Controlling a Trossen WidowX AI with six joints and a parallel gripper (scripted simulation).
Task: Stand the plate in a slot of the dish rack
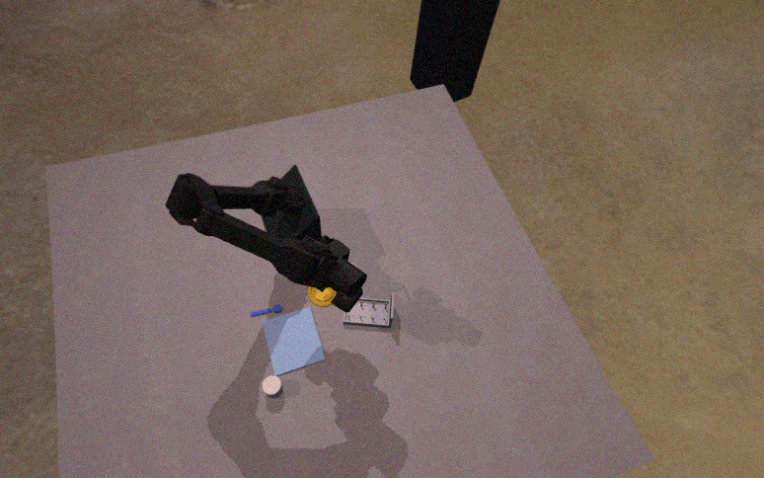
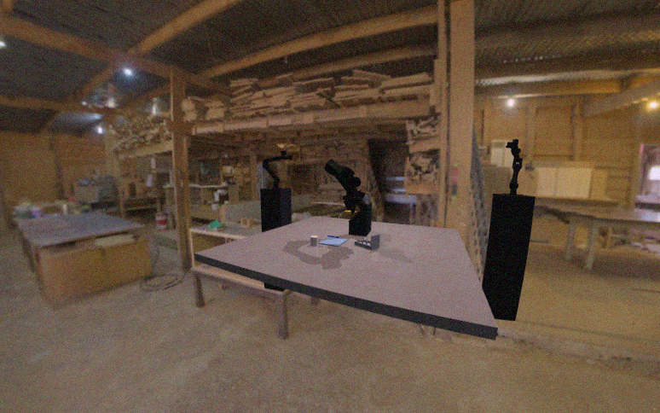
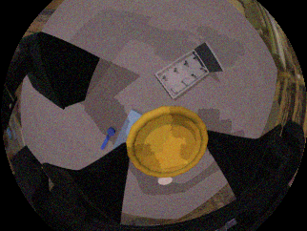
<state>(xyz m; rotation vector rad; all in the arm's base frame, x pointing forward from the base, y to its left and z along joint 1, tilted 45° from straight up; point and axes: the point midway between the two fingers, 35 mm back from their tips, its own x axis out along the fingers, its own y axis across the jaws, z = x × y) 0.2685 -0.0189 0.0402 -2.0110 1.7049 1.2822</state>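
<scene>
Right now my gripper tip is 4 cm short of the grey dish rack, 11 cm to the right of it and 16 cm above it. Also, from my gripper tip: light blue mat (1 cm ahead, 10 cm to the right, 18 cm below); then blue spoon (9 cm behind, 13 cm to the right, 18 cm below); then yellow plate (1 cm above).
</scene>
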